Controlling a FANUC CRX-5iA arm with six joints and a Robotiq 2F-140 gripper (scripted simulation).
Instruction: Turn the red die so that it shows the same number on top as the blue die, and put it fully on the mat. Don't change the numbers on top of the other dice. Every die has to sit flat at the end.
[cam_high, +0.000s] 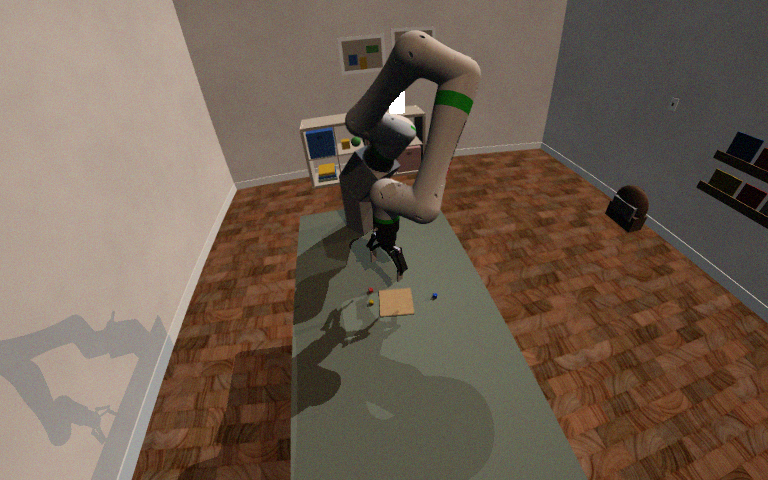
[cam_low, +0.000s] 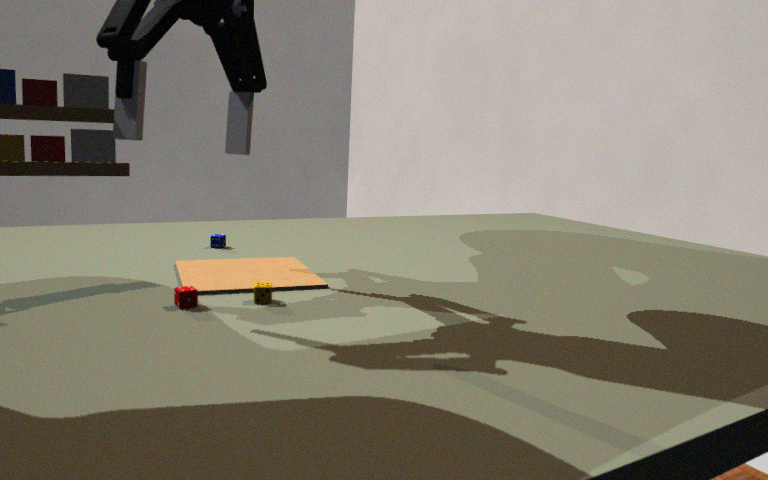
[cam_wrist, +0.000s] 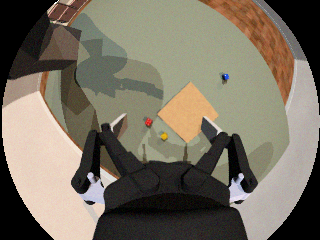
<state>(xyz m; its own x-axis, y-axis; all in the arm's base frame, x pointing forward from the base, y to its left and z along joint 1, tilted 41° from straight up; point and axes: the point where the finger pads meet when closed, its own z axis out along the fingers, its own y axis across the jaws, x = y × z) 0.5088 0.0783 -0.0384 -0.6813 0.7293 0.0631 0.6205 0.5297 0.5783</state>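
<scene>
Right now my hand is 14 cm above the red die and 8 cm to the left of it. Round my hand: blue die (20 cm to the left, 14 cm below, 3 cm ahead); then tan mat (14 cm below, 6 cm ahead, 4 cm to the left); then yellow die (14 cm below, 7 cm to the right, 7 cm ahead).
</scene>
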